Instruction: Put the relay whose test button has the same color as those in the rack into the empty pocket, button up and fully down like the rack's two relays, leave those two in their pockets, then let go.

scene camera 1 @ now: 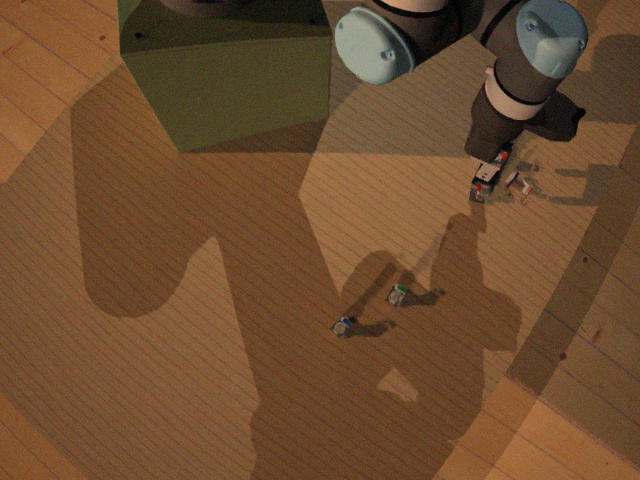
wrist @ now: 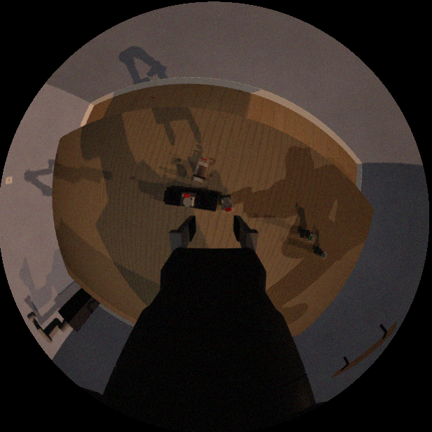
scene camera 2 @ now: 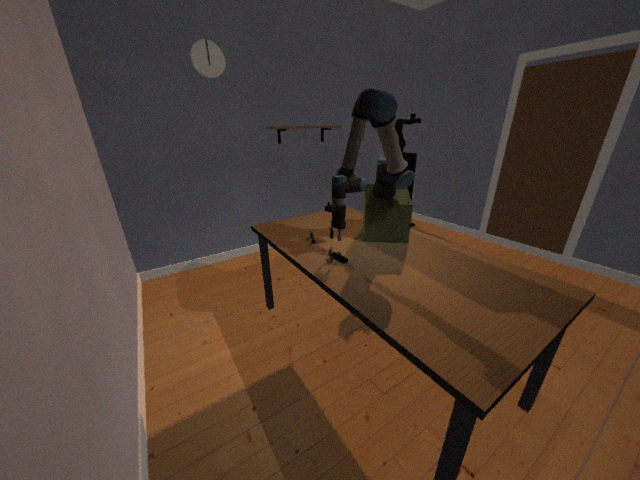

Labels:
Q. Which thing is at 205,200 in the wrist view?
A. A black rack.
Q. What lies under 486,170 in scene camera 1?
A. My gripper.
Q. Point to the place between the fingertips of my gripper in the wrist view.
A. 214,223

